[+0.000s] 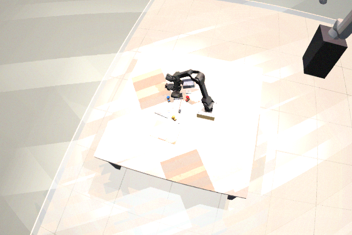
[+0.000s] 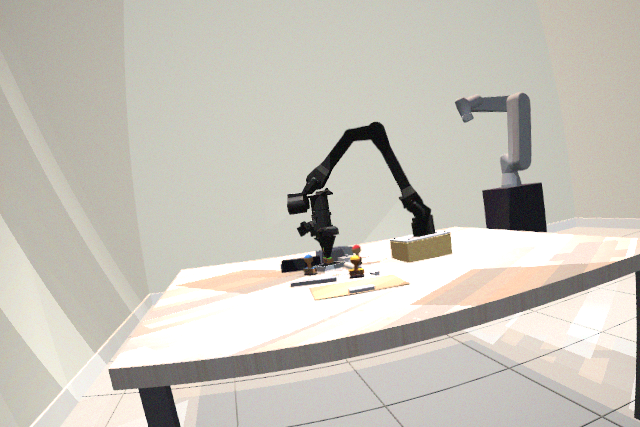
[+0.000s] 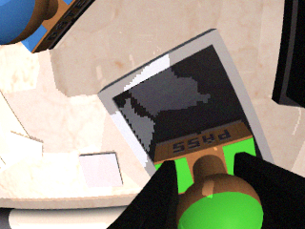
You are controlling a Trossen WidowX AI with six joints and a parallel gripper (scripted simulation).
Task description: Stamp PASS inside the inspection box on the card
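Now: the green-knobbed stamp right at my gripper tip. Round my gripper tip: dark ink pad 3 cm below; red-knobbed stamp 10 cm behind, 2 cm to the left, 2 cm below; blue-knobbed stamp 7 cm ahead, 6 cm to the left, 2 cm below.
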